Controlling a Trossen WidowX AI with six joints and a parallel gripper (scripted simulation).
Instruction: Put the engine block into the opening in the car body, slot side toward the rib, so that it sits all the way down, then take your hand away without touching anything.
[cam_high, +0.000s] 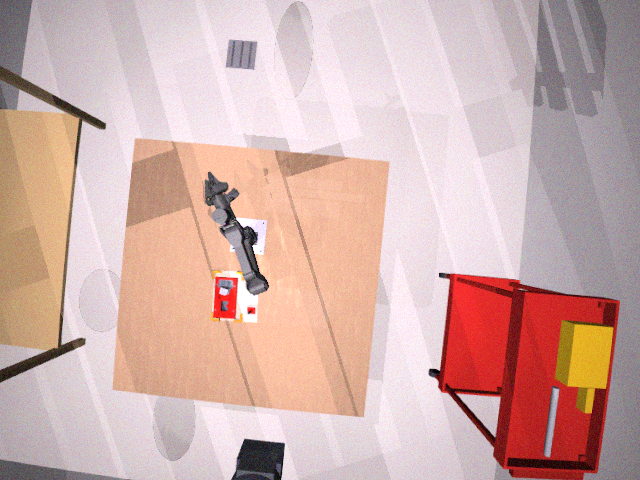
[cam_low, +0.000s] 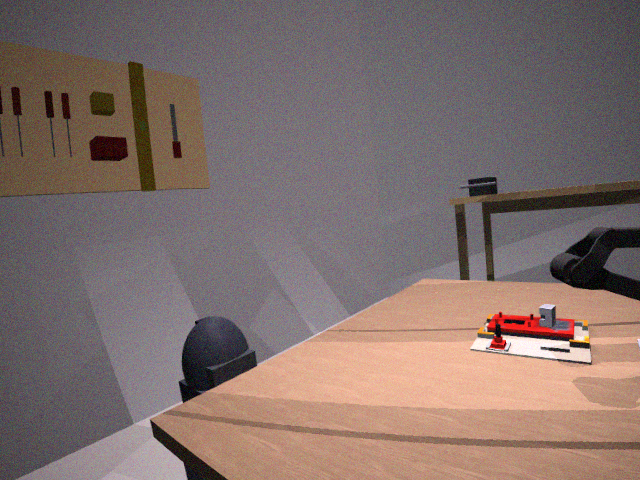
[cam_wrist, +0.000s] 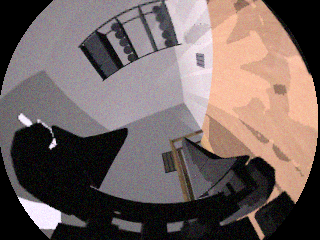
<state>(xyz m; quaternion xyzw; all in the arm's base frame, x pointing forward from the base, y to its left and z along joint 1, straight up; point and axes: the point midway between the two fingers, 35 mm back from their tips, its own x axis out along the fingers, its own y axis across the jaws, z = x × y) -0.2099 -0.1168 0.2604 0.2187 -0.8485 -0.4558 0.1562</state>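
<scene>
Now: the engine block 51 cm ahead of my gripper tip, 22 cm below it and 4 cm to the left of it.
</scene>
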